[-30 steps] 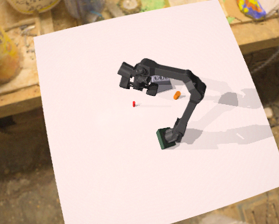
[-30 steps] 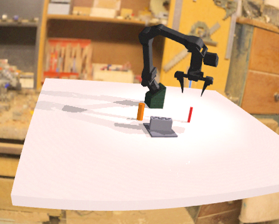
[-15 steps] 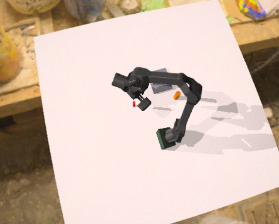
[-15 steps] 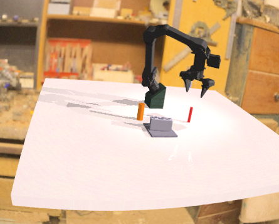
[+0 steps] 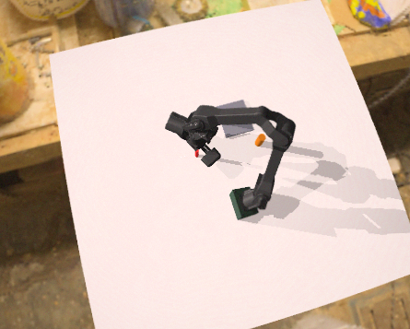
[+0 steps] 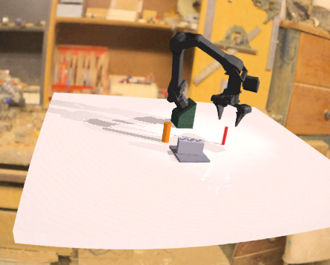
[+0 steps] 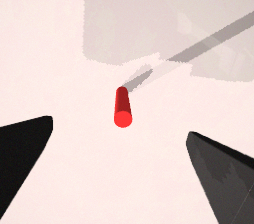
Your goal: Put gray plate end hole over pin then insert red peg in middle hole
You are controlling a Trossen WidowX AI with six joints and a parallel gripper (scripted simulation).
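My gripper tip is now 60 mm above the red peg. From my gripper tip the other things lie so: gray base (180 mm to the right, 110 mm ahead, 90 mm below); then orange cylinder (250 mm to the right, 60 mm below, 10 mm behind); then gray plate (190 mm to the right, 110 mm ahead, 50 mm below).
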